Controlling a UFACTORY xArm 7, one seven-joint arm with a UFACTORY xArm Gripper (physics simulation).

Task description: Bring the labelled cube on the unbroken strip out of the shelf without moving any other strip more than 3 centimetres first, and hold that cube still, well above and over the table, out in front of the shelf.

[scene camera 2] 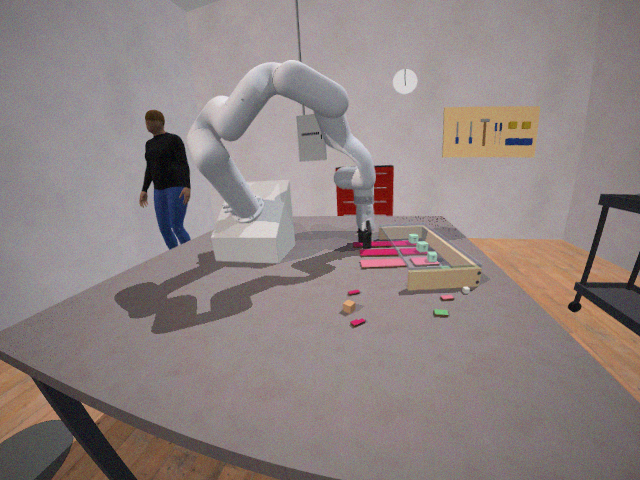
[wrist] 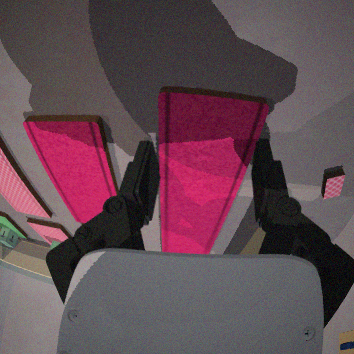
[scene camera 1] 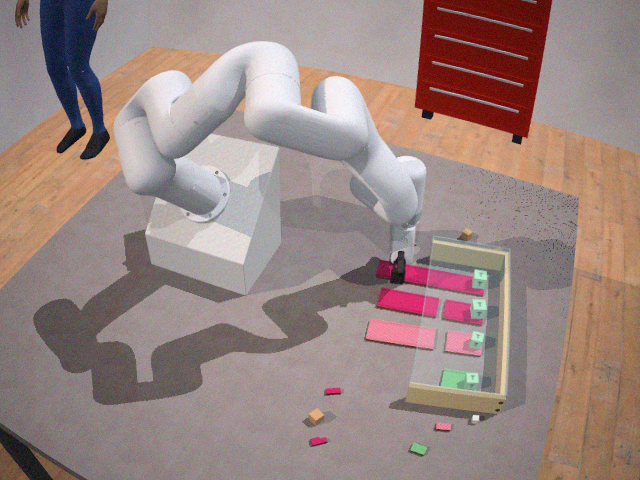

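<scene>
The long magenta strip (scene camera 1: 444,280) (scene camera 2: 390,243) (wrist: 187,210) is unbroken and lies flat, running from the table into the shelf (scene camera 1: 444,398) (scene camera 2: 436,279). Its pale green T-labelled cube (scene camera 1: 479,279) (scene camera 2: 413,238) sits on the far end and does not show in the wrist view. My gripper (scene camera 1: 397,280) (scene camera 2: 365,245) (wrist: 204,155) straddles the strip's near end, fingertips at both long edges; it looks shut on the strip. The second magenta strip (scene camera 1: 408,302) (scene camera 2: 378,252) (wrist: 75,165) and the light pink strip (scene camera 1: 400,334) (scene camera 2: 383,263) (wrist: 17,185) each have a gap.
Other labelled cubes (scene camera 1: 478,308) (scene camera 1: 476,339) stand in the shelf, one on a short green strip (scene camera 1: 452,378). A clear top covers the shelf. Orange blocks (scene camera 1: 315,416) (scene camera 1: 466,234) and small coloured pieces (scene camera 1: 333,391) (scene camera 1: 418,448) lie around it.
</scene>
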